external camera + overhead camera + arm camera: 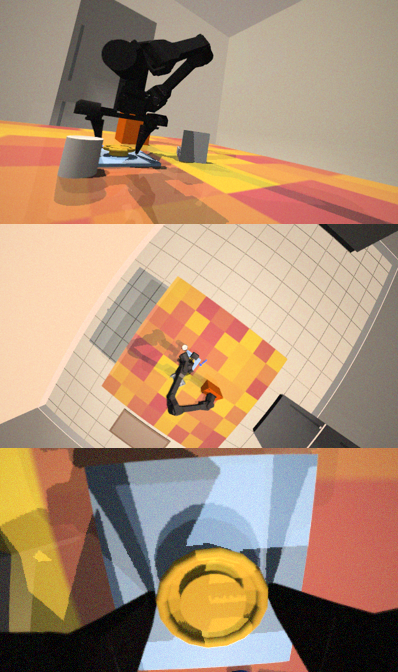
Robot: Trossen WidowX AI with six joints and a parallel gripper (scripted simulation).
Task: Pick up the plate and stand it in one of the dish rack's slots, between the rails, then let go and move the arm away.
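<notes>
Now: gripper tip 1 cm short of the light blue mat. Also, from my gripper tip: yellow plate 1 cm above; white cup 11 cm ahead, 7 cm to the right, 2 cm above; blue spoon 10 cm behind, 5 cm to the right.
</notes>
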